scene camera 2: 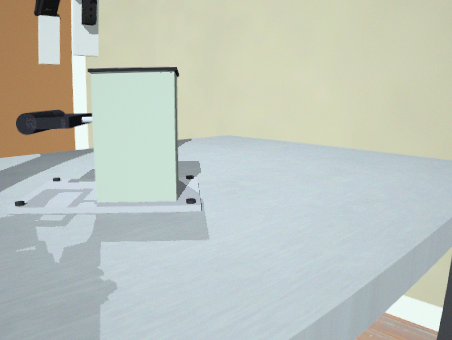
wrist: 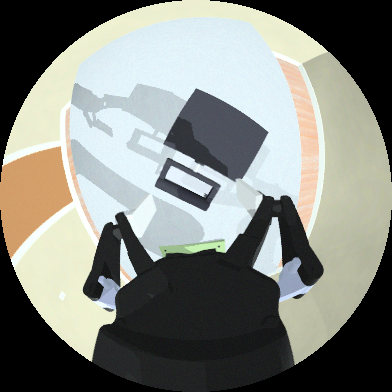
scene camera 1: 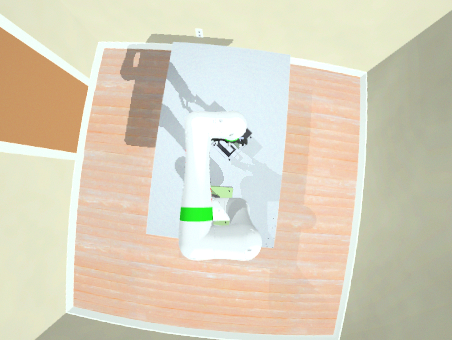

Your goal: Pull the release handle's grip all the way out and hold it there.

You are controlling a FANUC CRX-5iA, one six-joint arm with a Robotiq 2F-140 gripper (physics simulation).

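The release handle's black frame-shaped grip (scene camera 1: 231, 151) (scene camera 2: 40, 123) (wrist: 182, 196) sticks out sideways from a pale green housing (scene camera 2: 135, 135) with a dark top (wrist: 220, 130). A short piece of light rod (scene camera 2: 87, 119) shows between grip and housing. My gripper (scene camera 2: 68, 39) (wrist: 193, 194) is open and empty, its pale finger pads wide apart. In scene camera 2 the pads hang above the grip, apart from it. In the wrist view the grip lies ahead, between the directions of the two pads. In scene camera 1 the arm hides most of the gripper and the housing.
The housing stands on a light base plate (scene camera 2: 115, 206) with dark bolts at its corners. The plate rests on the grey table (scene camera 1: 260, 75) (scene camera 2: 300, 200). The white arm (scene camera 1: 197, 175) reaches over the table from its green base plate (scene camera 1: 222, 191) (wrist: 195, 247). Arm shadows cross the table.
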